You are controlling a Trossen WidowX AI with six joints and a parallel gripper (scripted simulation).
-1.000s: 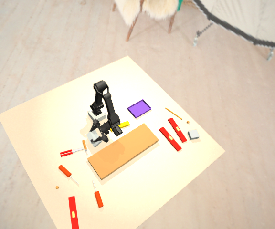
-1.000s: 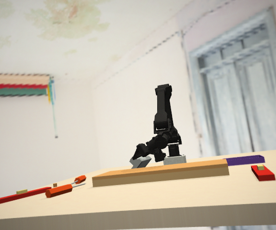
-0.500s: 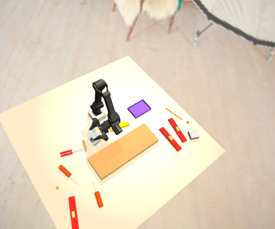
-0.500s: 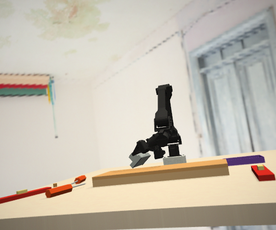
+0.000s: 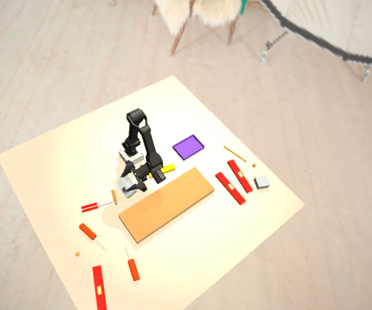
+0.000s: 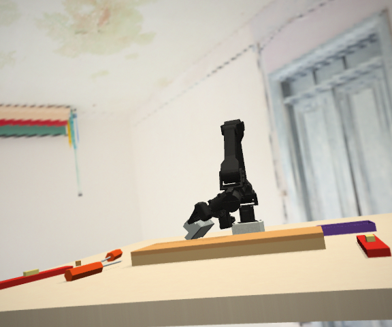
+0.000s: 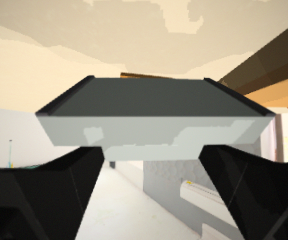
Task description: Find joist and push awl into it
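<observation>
Now: gripper tip 2 cm short of the awl, 7 cm to the left of it and 8 cm above it. Round my gripper tip: square indicator 3 cm ahead, 1 cm to the right, 1 cm above; then stud finder 1 cm ahead, 1 cm below; then red-handled tool 2 cm behind, 15 cm to the right, 8 cm below.
</observation>
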